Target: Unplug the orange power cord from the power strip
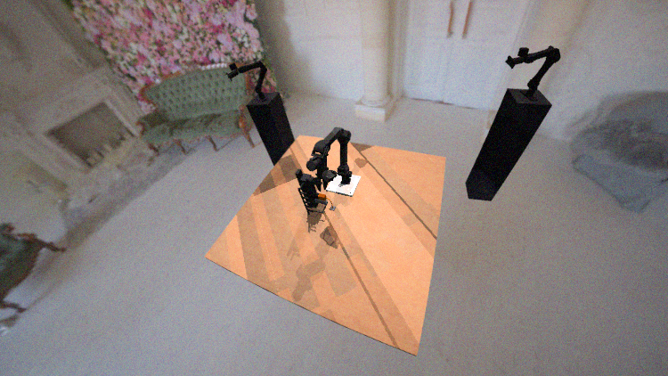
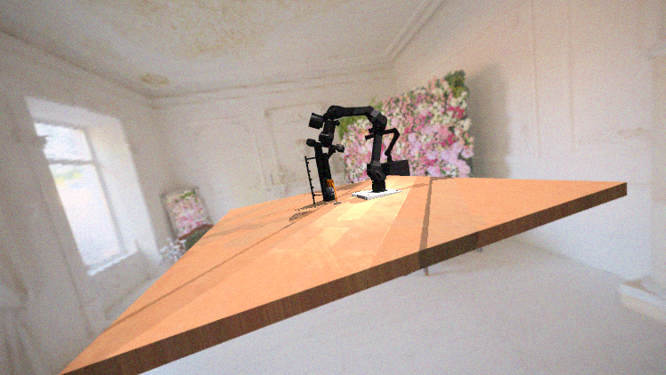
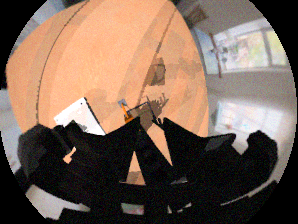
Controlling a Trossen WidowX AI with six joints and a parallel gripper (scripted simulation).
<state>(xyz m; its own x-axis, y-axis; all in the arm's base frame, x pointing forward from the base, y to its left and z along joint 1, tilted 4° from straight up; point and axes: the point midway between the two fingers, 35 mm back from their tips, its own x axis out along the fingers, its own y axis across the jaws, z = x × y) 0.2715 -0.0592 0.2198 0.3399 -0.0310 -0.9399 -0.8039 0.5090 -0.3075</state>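
Now: gripper tip 4 cm past the orange plug, 5 cm to the left of it and 10 cm above it.
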